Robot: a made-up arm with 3 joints. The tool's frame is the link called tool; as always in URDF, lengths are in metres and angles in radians. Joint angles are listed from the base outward. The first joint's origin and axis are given. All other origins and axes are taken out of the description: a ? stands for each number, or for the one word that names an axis. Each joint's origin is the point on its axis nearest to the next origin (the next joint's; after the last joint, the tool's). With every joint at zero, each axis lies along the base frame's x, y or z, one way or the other. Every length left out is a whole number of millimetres.
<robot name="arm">
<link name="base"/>
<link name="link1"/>
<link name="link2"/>
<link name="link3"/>
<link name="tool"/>
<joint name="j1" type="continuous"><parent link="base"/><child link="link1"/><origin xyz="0 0.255 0.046" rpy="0 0 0"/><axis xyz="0 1 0"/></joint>
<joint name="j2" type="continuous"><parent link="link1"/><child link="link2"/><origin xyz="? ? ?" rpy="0 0 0"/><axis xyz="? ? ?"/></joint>
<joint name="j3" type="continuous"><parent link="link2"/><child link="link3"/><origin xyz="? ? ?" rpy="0 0 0"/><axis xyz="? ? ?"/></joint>
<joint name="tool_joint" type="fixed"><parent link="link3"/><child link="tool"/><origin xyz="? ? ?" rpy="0 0 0"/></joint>
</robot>
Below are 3 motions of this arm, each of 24 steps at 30 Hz.
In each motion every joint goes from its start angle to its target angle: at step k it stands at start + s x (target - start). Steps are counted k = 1, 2, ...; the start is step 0. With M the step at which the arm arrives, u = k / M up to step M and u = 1 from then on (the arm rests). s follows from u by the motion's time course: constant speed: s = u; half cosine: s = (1 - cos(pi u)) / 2; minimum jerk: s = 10 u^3 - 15 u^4 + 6 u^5.
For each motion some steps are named. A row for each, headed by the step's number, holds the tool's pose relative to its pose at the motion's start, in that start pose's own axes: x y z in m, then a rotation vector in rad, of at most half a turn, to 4 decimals.
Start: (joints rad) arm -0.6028 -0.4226 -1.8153
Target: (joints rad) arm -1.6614 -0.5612 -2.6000
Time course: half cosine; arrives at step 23
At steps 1, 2, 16, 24:
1: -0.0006 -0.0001 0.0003 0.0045 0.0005 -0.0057
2: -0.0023 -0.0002 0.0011 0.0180 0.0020 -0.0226
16: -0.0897 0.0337 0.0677 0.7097 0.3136 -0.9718
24: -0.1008 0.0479 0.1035 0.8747 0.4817 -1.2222

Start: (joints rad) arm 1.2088 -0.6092 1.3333
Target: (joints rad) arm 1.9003 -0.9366 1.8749
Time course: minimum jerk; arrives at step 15
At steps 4, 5, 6, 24:
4: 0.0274 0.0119 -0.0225 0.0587 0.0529 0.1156
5: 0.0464 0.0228 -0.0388 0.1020 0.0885 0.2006
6: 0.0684 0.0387 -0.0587 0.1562 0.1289 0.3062
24: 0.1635 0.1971 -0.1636 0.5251 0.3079 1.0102

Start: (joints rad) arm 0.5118 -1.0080 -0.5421
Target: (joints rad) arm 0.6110 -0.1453 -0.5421
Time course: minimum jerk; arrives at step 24
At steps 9, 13, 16, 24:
9: -0.0106 0.0251 -0.0830 0.1945 0.1373 0.0213
13: -0.0372 0.0682 -0.1653 0.4052 0.2931 0.0398
16: -0.0647 0.1065 -0.2146 0.5512 0.4053 0.0495
24: -0.0982 0.1494 -0.2546 0.6941 0.5182 0.0558

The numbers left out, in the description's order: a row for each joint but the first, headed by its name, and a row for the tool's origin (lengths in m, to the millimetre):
j2: xyz 0.22 0 -0.058, axis 1 0 0
j3: xyz 0 -0.165 -0.055, axis 0 0 1
tool: xyz 0.064 -0.175 0

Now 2 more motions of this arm.
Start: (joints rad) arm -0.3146 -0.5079 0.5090
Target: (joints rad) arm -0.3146 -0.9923 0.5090
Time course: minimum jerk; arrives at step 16
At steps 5, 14, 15, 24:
5: -0.0018 -0.0032 0.0252 -0.0761 0.0425 0.0000
14: 0.0033 0.0059 0.1376 -0.4162 0.2323 0.0000
15: 0.0035 0.0064 0.1395 -0.4221 0.2355 0.0000
24: 0.0036 0.0064 0.1398 -0.4230 0.2361 0.0000

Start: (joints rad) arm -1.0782 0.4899 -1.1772
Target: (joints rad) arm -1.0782 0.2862 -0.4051
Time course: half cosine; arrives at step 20
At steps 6, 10, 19, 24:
6: 0.0288 0.0116 0.0131 -0.0192 -0.0374 0.1591
10: 0.0648 0.0355 0.0342 -0.0567 -0.0854 0.3857
19: 0.1071 0.0920 0.0717 -0.1455 -0.1479 0.7647
24: 0.1075 0.0928 0.0722 -0.1468 -0.1485 0.7694

